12 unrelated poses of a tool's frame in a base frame.
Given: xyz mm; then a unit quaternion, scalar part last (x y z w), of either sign.
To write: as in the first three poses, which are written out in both.
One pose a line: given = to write
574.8, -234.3, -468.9, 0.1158, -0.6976, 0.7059, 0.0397 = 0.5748, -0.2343, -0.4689, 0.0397, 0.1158, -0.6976, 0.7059
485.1, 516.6, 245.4, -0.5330, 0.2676, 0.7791, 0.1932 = 0.4851, 0.5166, 0.2454, 0.1932, -0.5330, 0.2676, 0.7791
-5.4, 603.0, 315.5, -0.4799, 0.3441, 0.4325, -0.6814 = -0.0054, 0.6030, 0.3155, 0.6814, 0.4799, -0.3441, -0.4325
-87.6, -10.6, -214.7, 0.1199, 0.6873, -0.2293, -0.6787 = -0.0876, -0.0106, -0.2147, 0.6787, -0.1199, -0.6873, 0.2293
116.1, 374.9, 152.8, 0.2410, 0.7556, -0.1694, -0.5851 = 0.1161, 0.3749, 0.1528, 0.5851, -0.2410, -0.7556, 0.1694
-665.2, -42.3, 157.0, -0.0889, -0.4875, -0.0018, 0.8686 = -0.6652, -0.0423, 0.1570, 0.8686, -0.0889, -0.4875, -0.0018
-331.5, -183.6, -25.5, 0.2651, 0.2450, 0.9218, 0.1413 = -0.3315, -0.1836, -0.0255, 0.1413, 0.2651, 0.2450, 0.9218
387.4, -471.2, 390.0, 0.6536, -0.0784, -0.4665, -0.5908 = 0.3874, -0.4712, 0.3900, 0.5908, -0.6536, 0.0784, 0.4665
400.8, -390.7, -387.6, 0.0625, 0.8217, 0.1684, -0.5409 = 0.4008, -0.3907, -0.3876, 0.5409, -0.0625, -0.8217, -0.1684
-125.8, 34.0, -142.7, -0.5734, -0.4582, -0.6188, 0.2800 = -0.1258, 0.0340, -0.1427, 0.2800, -0.5734, -0.4582, -0.6188
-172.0, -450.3, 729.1, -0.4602, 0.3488, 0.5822, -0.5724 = -0.1720, -0.4503, 0.7291, 0.5724, 0.4602, -0.3488, -0.5822
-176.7, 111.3, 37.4, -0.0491, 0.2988, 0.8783, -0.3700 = -0.1767, 0.1113, 0.0374, 0.3700, 0.0491, -0.2988, -0.8783
